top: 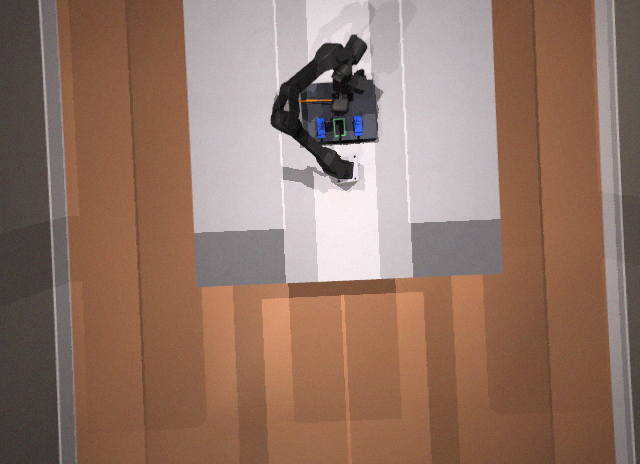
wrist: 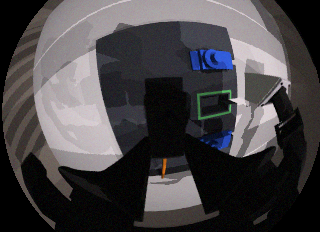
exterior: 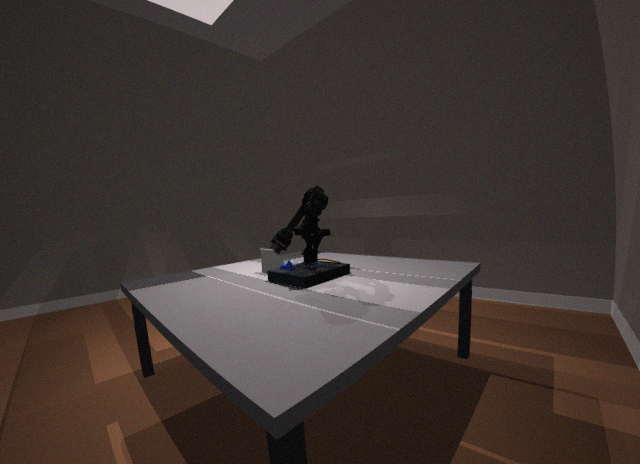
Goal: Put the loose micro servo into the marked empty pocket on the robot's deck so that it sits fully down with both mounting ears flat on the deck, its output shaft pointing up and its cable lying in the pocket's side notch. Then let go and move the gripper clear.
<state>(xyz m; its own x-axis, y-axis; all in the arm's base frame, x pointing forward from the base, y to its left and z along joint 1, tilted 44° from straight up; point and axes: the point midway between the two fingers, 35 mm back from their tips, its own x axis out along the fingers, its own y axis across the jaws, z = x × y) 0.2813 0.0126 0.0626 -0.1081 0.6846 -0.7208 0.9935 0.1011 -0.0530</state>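
My gripper tip is now 10 cm above the deck and 1 cm short of it.
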